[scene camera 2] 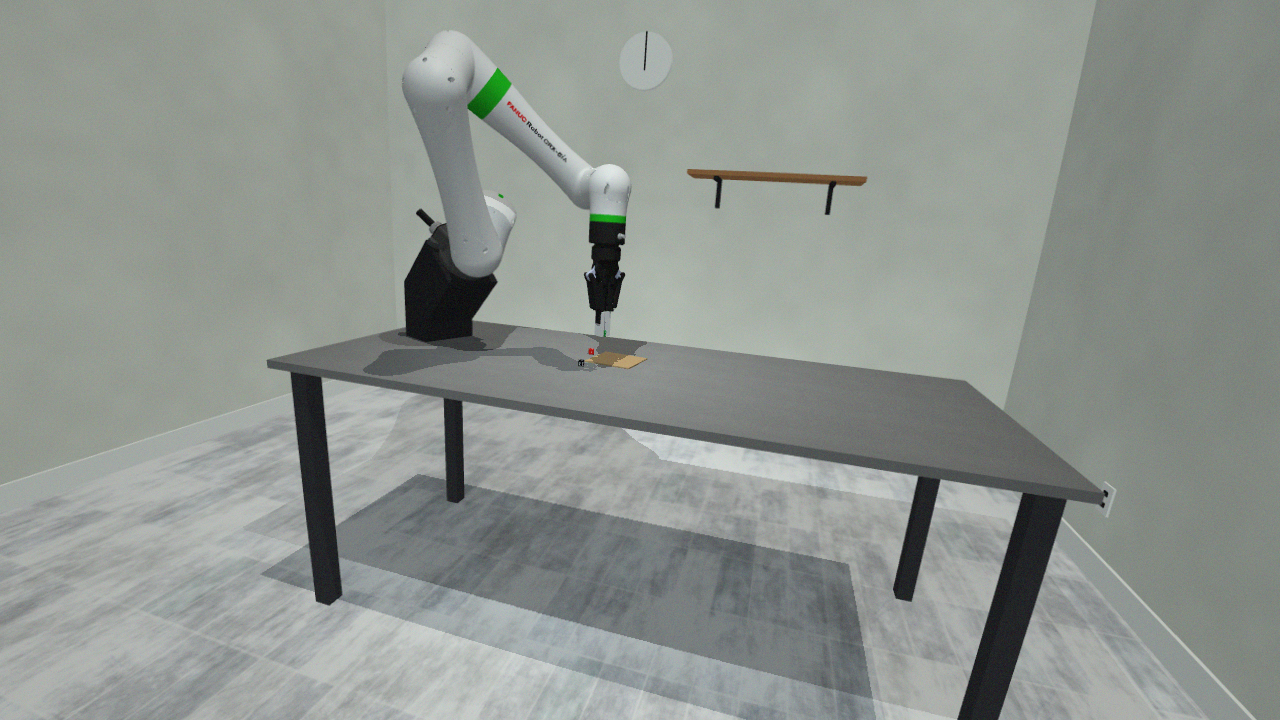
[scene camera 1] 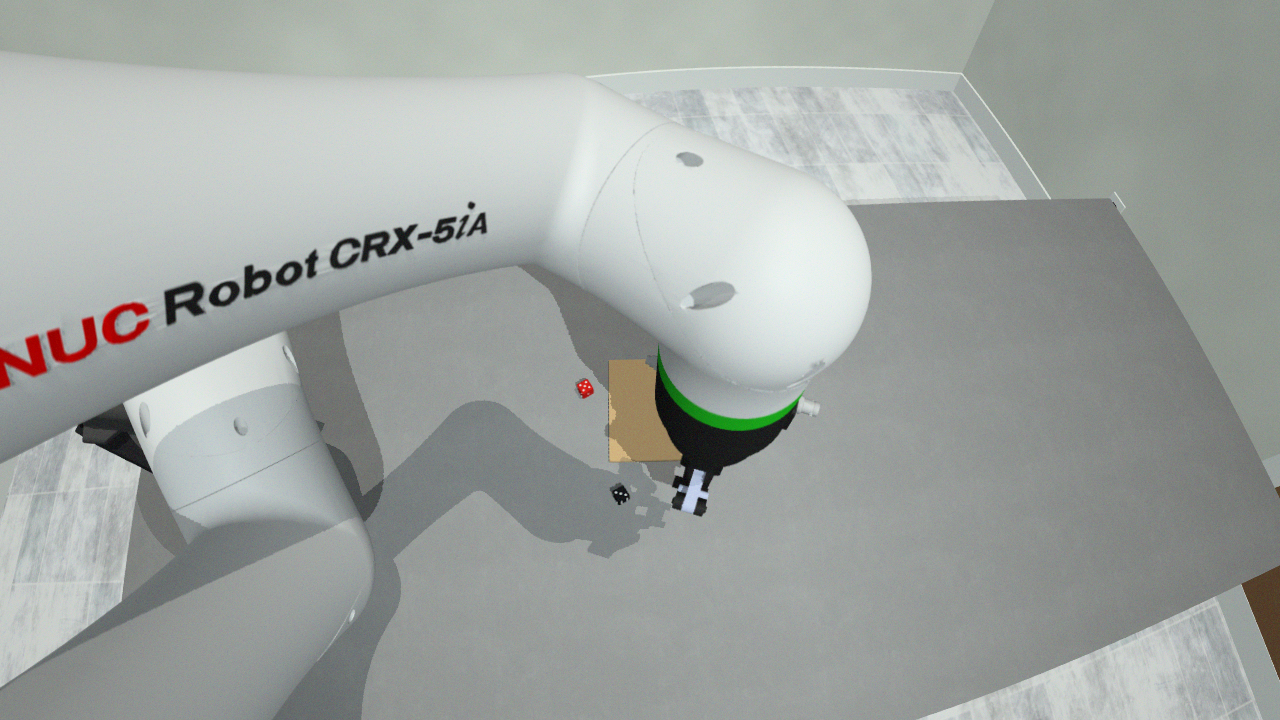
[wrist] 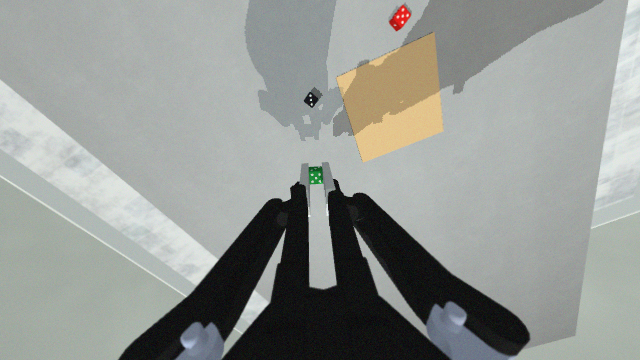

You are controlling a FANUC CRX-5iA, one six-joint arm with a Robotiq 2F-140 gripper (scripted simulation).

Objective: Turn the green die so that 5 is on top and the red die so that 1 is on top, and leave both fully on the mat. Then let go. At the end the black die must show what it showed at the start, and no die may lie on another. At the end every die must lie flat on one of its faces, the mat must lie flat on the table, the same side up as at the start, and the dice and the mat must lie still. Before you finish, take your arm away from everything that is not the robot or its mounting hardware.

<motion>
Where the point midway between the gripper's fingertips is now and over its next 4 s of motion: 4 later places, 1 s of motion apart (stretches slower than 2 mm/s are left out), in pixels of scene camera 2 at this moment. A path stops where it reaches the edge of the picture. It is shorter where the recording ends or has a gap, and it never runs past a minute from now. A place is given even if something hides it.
My gripper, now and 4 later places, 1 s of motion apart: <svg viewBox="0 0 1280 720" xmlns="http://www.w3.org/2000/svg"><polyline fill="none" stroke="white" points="602,335 626,326 624,350 624,358 625,347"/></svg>
</motion>
